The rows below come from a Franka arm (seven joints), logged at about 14 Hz.
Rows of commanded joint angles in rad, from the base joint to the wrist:
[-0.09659, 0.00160, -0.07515, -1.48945, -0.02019, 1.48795, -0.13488]
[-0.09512, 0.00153, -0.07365, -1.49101, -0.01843, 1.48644, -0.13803]
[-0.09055, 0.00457, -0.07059, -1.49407, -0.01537, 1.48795, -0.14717]
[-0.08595, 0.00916, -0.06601, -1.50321, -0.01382, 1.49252, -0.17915]
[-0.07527, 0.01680, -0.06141, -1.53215, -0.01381, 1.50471, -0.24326]
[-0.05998, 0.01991, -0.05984, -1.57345, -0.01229, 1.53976, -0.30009]
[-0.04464, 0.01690, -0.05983, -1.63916, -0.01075, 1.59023, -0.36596]
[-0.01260, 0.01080, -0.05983, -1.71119, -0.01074, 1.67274, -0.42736]
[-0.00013, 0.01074, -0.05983, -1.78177, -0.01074, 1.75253, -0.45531]
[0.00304, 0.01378, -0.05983, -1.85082, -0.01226, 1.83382, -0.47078]
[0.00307, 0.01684, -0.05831, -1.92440, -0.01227, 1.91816, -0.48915]
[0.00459, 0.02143, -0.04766, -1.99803, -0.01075, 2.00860, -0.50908]
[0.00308, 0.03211, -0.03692, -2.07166, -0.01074, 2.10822, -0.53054]
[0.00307, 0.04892, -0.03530, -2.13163, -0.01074, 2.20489, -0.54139]
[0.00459, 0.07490, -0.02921, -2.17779, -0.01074, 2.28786, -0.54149]
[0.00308, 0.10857, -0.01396, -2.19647, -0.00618, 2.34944, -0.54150]
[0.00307, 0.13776, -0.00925, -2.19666, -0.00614, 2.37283, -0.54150]
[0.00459, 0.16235, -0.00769, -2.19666, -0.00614, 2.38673, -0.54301]
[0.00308, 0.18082, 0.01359, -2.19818, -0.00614, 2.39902, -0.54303]
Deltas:
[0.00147, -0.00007, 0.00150, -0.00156, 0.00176, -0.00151, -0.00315]
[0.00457, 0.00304, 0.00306, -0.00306, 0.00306, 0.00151, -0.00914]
[0.00460, 0.00459, 0.00458, -0.00914, 0.00155, 0.00457, -0.03198]
[0.01068, 0.00764, 0.00460, -0.02894, 0.00001, 0.01219, -0.06411]
[0.01529, 0.00311, 0.00157, -0.04130, 0.00152, 0.03505, -0.05683]
[0.01534, -0.00301, 0.00001, -0.06571, 0.00154, 0.05047, -0.06587]
[0.03204, -0.00610, 0.00000, -0.07203, 0.00001, 0.08251, -0.06140]
[0.01247, -0.00006, 0.00000, -0.07058, 0.00000, 0.07979, -0.02795]
[0.00317, 0.00304, 0.00000, -0.06905, -0.00152, 0.08129, -0.01547]
[0.00003, 0.00306, 0.00152, -0.07358, -0.00001, 0.08434, -0.01837]
[0.00152, 0.00459, 0.01065, -0.07363, 0.00152, 0.09044, -0.01993]
[-0.00151, 0.01068, 0.01074, -0.07363, 0.00001, 0.09962, -0.02146]
[-0.00001, 0.01681, 0.00162, -0.05997, 0.00000, 0.09667, -0.01085]
[0.00152, 0.02598, 0.00609, -0.04616, 0.00000, 0.08297, -0.00010]
[-0.00151, 0.03367, 0.01525, -0.01868, 0.00456, 0.06158, -0.00001]
[-0.00001, 0.02919, 0.00471, -0.00019, 0.00004, 0.02339, 0.00000]
[0.00152, 0.02459, 0.00156, 0.00000, 0.00000, 0.01390, -0.00151]
[-0.00151, 0.01847, 0.02128, -0.00152, 0.00000, 0.01229, -0.00002]

